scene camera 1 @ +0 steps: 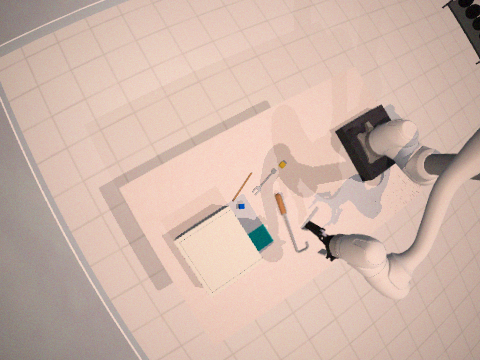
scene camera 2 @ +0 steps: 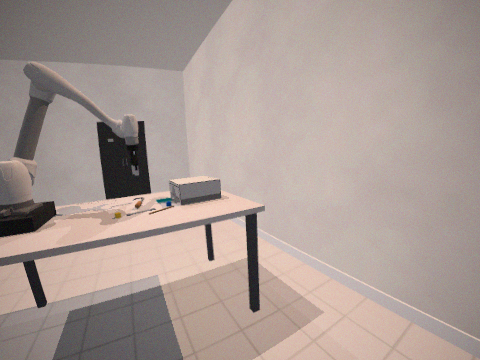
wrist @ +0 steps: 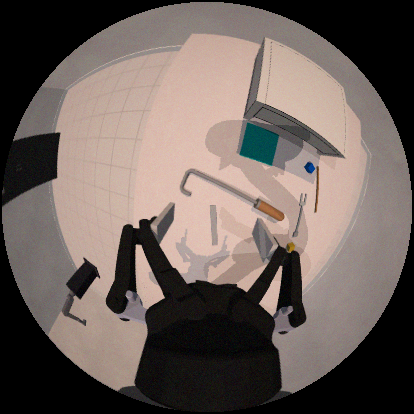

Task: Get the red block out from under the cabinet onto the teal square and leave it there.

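Observation:
The cream cabinet stands on the table with an opening low in its front. The red block does not show in any view. The teal square lies just in front of the cabinet's opening side. A hook tool with an orange handle lies on the table, its grey rod ending in a bent hook. My gripper is open and empty, high above the table on the hook tool's robot-base side.
A blue block lies near the cabinet front. Beside it are a thin brown stick, a grey forked tool and a yellow block. A flat grey strip lies below my gripper.

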